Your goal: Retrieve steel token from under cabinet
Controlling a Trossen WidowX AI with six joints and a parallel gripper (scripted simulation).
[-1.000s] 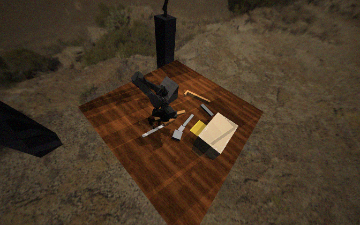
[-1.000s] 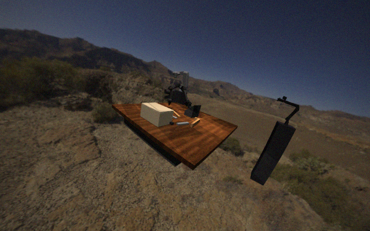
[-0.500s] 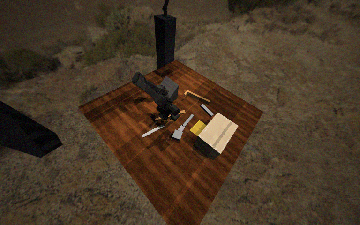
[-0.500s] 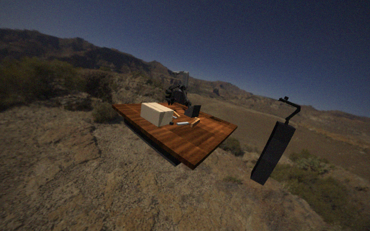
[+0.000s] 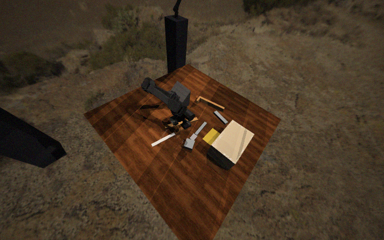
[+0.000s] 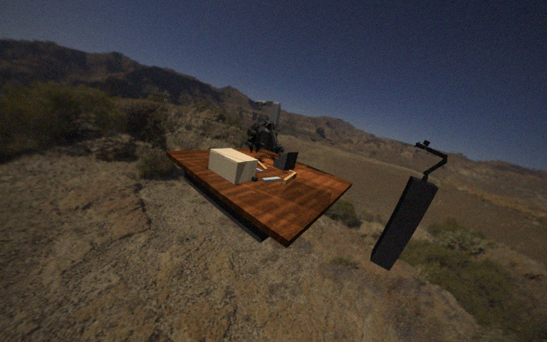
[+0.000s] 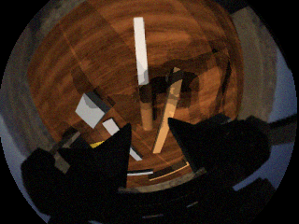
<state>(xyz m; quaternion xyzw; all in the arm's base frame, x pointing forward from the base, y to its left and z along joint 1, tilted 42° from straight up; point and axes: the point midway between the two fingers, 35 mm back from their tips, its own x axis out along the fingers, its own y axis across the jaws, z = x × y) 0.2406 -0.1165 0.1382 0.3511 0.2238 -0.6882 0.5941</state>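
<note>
My gripper tip is now 90 mm above the wooden stick, 60 mm to the right of it and 50 mm past it. Also, from my gripper tip: grey block 140 mm ahead, 80 mm below, 50 mm to the right; then grey scraper 120 mm ahead, 90 mm to the left, 90 mm below; then grey bar 370 mm to the left, 170 mm ahead, 90 mm below.
</note>
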